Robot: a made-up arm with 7 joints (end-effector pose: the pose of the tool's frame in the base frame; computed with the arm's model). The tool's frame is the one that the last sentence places.
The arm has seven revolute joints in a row. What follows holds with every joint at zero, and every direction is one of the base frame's.
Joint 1 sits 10.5 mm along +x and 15.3 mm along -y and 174.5 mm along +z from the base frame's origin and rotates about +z.
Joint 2 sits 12.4 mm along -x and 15.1 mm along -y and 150.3 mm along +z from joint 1 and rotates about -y.
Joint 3 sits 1.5 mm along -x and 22.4 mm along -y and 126.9 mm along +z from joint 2 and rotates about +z.
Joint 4 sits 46.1 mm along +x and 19.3 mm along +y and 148.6 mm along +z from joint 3 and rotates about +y.
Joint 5 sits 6.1 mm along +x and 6.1 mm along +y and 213.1 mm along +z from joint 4 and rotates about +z.
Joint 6 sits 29.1 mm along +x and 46.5 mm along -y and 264.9 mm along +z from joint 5 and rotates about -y.
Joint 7 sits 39.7 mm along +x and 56.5 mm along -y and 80.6 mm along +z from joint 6 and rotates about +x.
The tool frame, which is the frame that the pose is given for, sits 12.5 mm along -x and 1.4 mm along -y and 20.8 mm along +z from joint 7; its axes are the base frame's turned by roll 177.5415, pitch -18.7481 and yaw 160.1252 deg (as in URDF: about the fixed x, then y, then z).
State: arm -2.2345 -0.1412 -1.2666 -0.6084 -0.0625 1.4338 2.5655
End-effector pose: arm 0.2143 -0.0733 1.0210 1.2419 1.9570 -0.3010
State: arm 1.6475 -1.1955 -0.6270 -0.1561 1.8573 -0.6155 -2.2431
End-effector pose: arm -0.1053 0.7446 0.5230 -1.9991 -0.3767 -0.4025
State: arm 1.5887 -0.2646 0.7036 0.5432 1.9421 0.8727 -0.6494
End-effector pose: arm -0.2587 0.4419 0.9255 2.2927 0.2259 -0.5612
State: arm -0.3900 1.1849 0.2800 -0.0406 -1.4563 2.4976 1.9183
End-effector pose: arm -0.6487 0.2370 0.4965 -0.5856 0.8822 -0.9496
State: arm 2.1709 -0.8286 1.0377 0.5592 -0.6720 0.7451 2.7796
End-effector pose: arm -0.5217 0.4510 0.6937 0.0500 -0.1796 0.0314
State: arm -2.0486 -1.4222 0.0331 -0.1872 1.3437 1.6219 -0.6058
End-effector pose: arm -0.4309 -0.6489 0.4085 2.0671 1.0949 0.6817
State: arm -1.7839 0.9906 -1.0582 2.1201 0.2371 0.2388 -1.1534
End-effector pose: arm -0.5121 -0.0663 0.4540 -1.9321 -1.5746 -0.9219
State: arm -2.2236 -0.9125 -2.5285 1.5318 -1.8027 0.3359 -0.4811
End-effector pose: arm -0.3159 0.2447 0.9555 1.3361 1.8680 -1.1232
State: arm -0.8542 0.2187 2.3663 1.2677 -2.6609 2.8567 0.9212
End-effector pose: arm -0.1989 0.4566 0.6502 -1.5386 0.4685 -1.5428
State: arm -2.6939 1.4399 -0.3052 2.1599 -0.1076 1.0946 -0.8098
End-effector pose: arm -0.1340 0.1940 0.8050 -2.7522 0.3644 0.2265
